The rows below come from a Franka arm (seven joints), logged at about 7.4 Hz.
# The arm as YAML. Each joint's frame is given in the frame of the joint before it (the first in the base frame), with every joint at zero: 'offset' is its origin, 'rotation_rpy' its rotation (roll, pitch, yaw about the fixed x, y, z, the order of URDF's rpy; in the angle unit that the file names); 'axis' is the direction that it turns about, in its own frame. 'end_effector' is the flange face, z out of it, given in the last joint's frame.
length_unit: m
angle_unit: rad
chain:
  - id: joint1
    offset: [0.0, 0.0, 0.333]
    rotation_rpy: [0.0, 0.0, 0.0]
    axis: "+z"
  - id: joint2
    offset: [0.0, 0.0, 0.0]
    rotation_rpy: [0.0, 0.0, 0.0]
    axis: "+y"
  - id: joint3
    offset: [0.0, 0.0, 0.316]
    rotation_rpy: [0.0, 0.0, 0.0]
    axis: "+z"
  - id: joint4
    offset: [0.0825, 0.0, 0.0]
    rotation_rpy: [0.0, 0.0, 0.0]
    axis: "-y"
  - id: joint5
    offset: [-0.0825, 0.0, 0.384]
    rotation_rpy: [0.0, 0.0, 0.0]
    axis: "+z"
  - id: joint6
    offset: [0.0, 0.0, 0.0]
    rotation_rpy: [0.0, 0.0, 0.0]
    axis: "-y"
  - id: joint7
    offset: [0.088, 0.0, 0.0]
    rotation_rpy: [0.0, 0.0, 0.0]
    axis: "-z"
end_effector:
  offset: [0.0, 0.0, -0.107]
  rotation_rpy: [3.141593, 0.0, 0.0]
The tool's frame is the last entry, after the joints.
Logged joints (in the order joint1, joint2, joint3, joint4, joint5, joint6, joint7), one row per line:
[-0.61 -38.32 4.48 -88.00 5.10 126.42 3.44]
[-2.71 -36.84 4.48 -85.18 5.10 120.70 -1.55]
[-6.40 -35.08 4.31 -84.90 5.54 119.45 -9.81]
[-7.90 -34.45 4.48 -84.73 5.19 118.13 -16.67]
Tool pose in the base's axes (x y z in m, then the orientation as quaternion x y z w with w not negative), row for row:
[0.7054 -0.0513 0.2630 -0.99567 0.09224 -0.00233 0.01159]
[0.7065 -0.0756 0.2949 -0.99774 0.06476 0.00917 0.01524]
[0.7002 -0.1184 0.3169 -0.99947 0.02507 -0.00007 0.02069]
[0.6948 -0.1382 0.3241 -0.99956 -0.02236 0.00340 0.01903]
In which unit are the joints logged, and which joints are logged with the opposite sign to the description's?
The joints are logged in degrees. Opposite sign: joint2, joint3.
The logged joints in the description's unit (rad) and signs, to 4 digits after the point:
[-0.0106 0.6688 -0.0782 -1.5359 0.0890 2.2064 0.0600]
[-0.0473 0.6430 -0.0782 -1.4867 0.0890 2.1066 -0.0271]
[-0.1117 0.6123 -0.0752 -1.4818 0.0967 2.0848 -0.1712]
[-0.1379 0.6013 -0.0782 -1.4788 0.0906 2.0618 -0.2909]

